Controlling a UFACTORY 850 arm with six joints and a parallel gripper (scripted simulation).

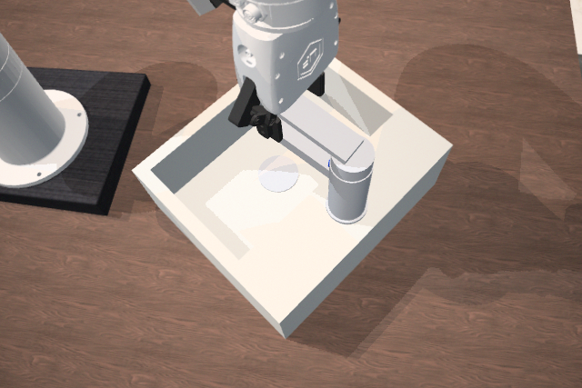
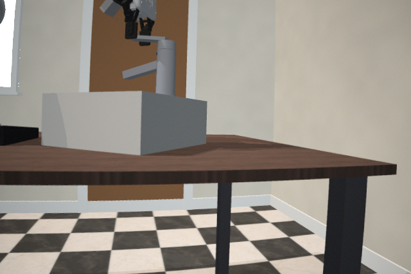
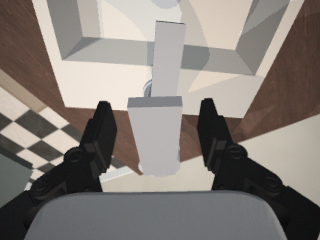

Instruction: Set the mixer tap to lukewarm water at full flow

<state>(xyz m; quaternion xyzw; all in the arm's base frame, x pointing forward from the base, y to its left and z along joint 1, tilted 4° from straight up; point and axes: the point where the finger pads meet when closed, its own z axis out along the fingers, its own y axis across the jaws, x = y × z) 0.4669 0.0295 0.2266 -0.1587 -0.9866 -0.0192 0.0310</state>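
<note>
The flat lever is 3 cm ahead of my hand, 1 cm to the right of it and 1 cm below it. From my hand the other things lie so: grey mixer tap: 6 cm below, 5 cm ahead, 2 cm to the right; then white basin: 25 cm below, 3 cm behind, 2 cm to the left.
</note>
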